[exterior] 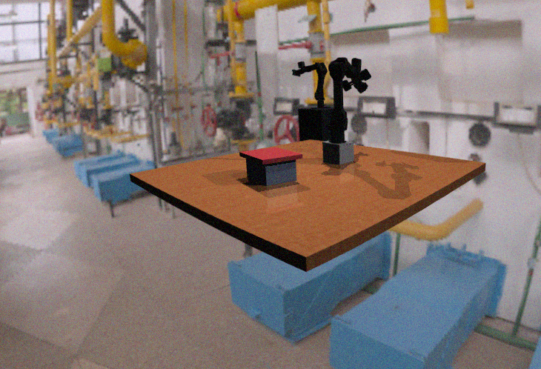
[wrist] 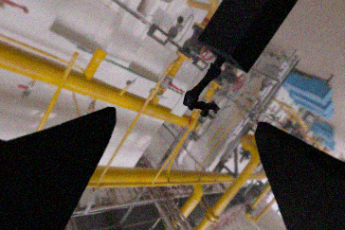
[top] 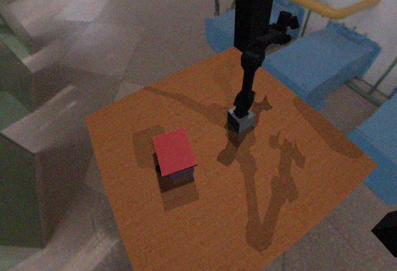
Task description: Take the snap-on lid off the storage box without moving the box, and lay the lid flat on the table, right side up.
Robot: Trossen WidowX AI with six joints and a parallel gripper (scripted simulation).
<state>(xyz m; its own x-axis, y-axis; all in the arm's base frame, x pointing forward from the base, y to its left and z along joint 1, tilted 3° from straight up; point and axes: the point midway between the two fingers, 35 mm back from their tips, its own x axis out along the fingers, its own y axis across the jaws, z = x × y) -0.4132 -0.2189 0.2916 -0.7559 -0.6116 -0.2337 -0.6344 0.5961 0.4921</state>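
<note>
The red lid lies 870 mm ahead of my gripper tip, 240 mm to the left of it and 290 mm below it. The rest, counted from my gripper tip: storage box: 870 mm ahead, 240 mm to the left, 340 mm below.
</note>
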